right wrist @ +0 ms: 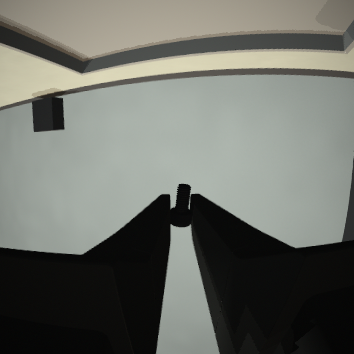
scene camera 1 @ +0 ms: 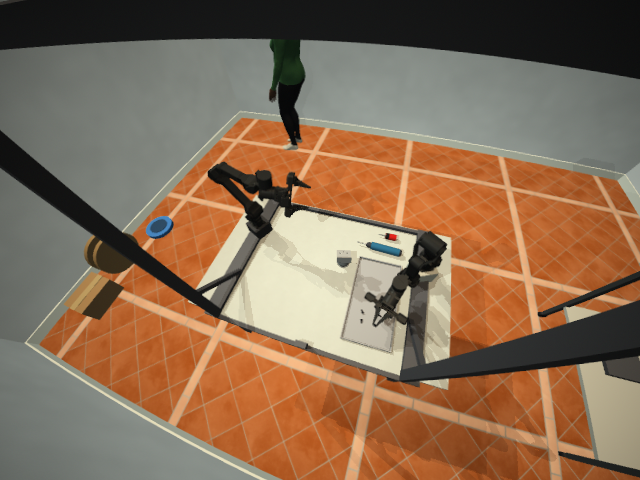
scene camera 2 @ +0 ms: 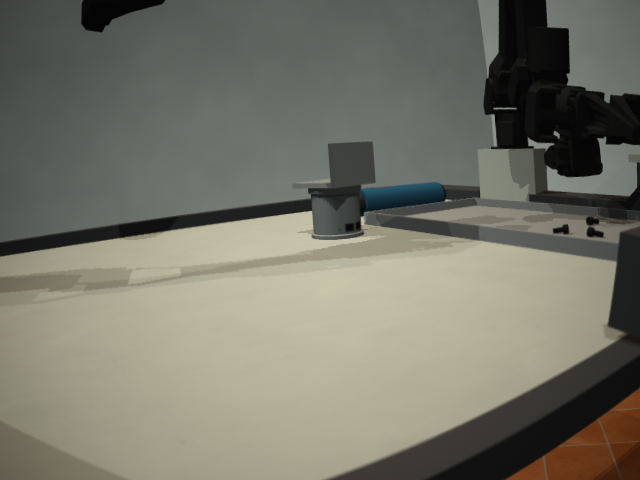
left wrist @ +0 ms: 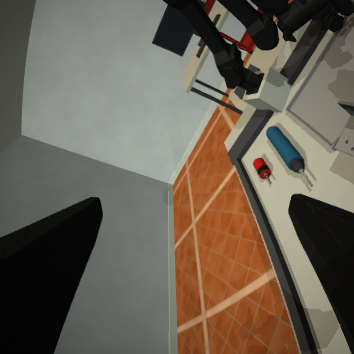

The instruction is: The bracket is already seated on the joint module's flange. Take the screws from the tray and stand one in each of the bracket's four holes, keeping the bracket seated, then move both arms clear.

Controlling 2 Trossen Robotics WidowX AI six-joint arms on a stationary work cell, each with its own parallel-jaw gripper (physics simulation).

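Frame: origin at the left arm's base, x left, y back, z up, level; centimetres.
Where they show: left gripper, fingertip midpoint: [scene camera 1: 309, 197] [left wrist: 196, 205]; right gripper, fingertip midpoint: [right wrist: 179, 202] [scene camera 1: 373, 326] [scene camera 2: 638, 132]; left arm's base, origin of the base link: [scene camera 1: 257, 222]; right arm's base, origin of the base link: [scene camera 1: 425, 265] [scene camera 2: 513, 148] [left wrist: 254, 84].
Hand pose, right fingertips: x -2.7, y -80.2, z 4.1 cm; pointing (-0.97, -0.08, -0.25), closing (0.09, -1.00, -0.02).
Observation:
Things, the pixels of their centre, and the offset from my right fingertips.
- grey bracket, body centre: [scene camera 2: 333, 167] [scene camera 1: 343, 254] dx +18.7, dy +31.2, dz -3.0 cm
- grey tray, body centre: [scene camera 2: 533, 220] [scene camera 1: 373, 299] dx +12.9, dy +7.6, dz -10.4 cm
- black screw, body centre: [right wrist: 181, 204] dx +0.5, dy +0.0, dz -0.1 cm
- blue driver, body centre: [scene camera 2: 383, 200] [left wrist: 288, 153] [scene camera 1: 378, 247] dx +37.4, dy +22.3, dz -9.2 cm
- smaller red tool, body centre: [left wrist: 263, 171] [scene camera 1: 387, 236] dx +46.8, dy +23.1, dz -9.5 cm
The grey bracket [scene camera 1: 344, 253] [scene camera 2: 351, 164] [left wrist: 347, 141] sits on the round grey joint module [scene camera 1: 343, 262] [scene camera 2: 336, 214]; small dark holes show in its flat plate. The grey tray [scene camera 1: 367, 289] [scene camera 2: 516, 240] [left wrist: 315, 115] [right wrist: 215, 42] holds loose black screws [scene camera 1: 361, 312] [scene camera 2: 561, 229], three of them in scene camera 2. My right gripper [scene camera 1: 375, 323] [right wrist: 179, 202] is above the tray, shut on a black screw [right wrist: 181, 216] by its head, the thread pointing out past the fingertips. My left gripper [scene camera 1: 299, 200] [left wrist: 196, 205] is open and empty, high beyond the far left corner of the table.
A blue driver [scene camera 1: 384, 249] [scene camera 2: 403, 196] [left wrist: 285, 147] lies near the module and the tray's far end. A smaller red tool [scene camera 1: 391, 237] [left wrist: 261, 169] lies beside it, towards the table's far edge. A person in green [scene camera 1: 289, 67] stands beyond the table.

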